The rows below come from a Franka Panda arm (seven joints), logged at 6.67 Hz.
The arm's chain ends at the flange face. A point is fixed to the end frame.
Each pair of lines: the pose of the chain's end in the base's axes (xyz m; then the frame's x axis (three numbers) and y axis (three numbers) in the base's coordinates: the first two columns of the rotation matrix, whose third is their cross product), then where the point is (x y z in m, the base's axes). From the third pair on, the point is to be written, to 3 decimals.
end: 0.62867, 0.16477, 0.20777, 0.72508, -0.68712, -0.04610, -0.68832, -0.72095, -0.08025
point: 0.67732 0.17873 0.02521
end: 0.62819, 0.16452, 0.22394, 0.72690, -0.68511, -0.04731, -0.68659, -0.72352, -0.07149
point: 0.67553 0.17761 0.04097
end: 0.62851, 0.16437, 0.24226, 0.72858, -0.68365, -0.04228, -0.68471, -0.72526, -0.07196
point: 0.677 0.177 0.059
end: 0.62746, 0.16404, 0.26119, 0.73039, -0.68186, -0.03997, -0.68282, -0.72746, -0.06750
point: 0.675 0.176 0.078
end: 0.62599, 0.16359, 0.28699, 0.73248, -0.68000, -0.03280, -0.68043, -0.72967, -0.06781
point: 0.675 0.175 0.104
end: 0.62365, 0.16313, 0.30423, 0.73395, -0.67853, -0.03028, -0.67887, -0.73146, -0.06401
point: 0.672 0.174 0.121
